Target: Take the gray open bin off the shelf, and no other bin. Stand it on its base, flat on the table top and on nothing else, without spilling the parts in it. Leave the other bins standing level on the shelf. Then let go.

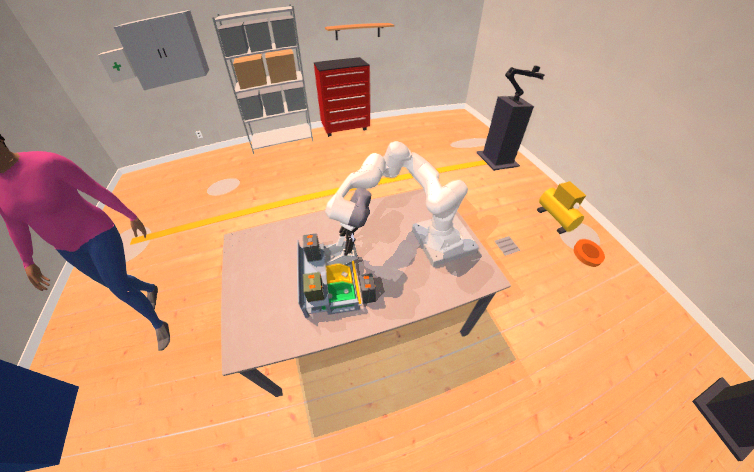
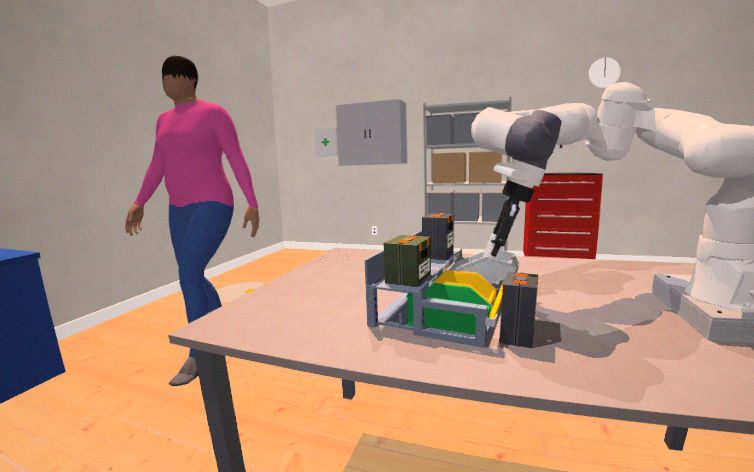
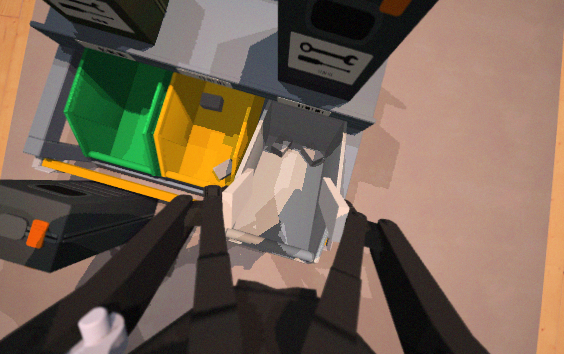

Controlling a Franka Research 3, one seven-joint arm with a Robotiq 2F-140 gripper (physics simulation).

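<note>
The gray open bin [image 1: 340, 257] [image 2: 507, 267] [image 3: 295, 195] is at the far end of the shelf [image 2: 371, 306] [image 3: 215, 30], beside the yellow bin [image 1: 337, 272] [image 2: 464, 278] [image 3: 200, 150]. Small dark parts [image 3: 281, 148] lie inside it near its back. My gripper [image 1: 348, 251] [image 2: 494, 253] [image 3: 286, 185] is shut on the gray bin, its fingers at the two side walls near the front lip. Whether the base touches the shelf is hidden. The green bin [image 1: 341, 292] [image 2: 450, 314] [image 3: 120, 125] and the yellow bin sit in the shelf.
A dark case [image 1: 311, 246] [image 2: 438, 236] and an olive case [image 1: 313, 286] [image 2: 407, 261] [image 3: 130, 20] stand on the shelf's top. Another dark case [image 1: 368, 286] [image 2: 519, 311] [image 3: 95, 215] stands on the table [image 1: 255, 311] in front of the shelf. A person [image 1: 61, 205] [image 2: 194, 150] is beyond the table.
</note>
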